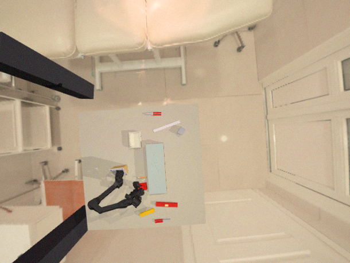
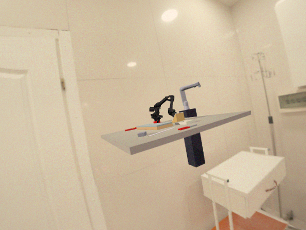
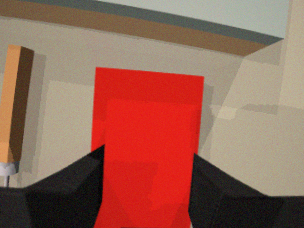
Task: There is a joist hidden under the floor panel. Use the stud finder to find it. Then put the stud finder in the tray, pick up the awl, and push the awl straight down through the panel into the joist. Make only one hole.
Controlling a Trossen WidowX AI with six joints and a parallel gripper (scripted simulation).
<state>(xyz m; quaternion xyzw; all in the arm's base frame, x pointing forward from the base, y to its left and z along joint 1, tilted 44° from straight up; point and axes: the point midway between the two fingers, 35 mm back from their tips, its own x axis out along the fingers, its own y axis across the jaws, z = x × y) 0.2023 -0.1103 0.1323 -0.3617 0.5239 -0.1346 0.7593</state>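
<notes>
The awl is 90 mm to the left of my gripper tip, 30 mm behind it and 20 mm below it. The rest, counted from my gripper tip: yellow block: 280 mm to the right, 60 mm ahead, 20 mm below; then stud finder: 20 mm behind, 20 mm above; then red level: 270 mm ahead, 180 mm to the right, 10 mm below.
</notes>
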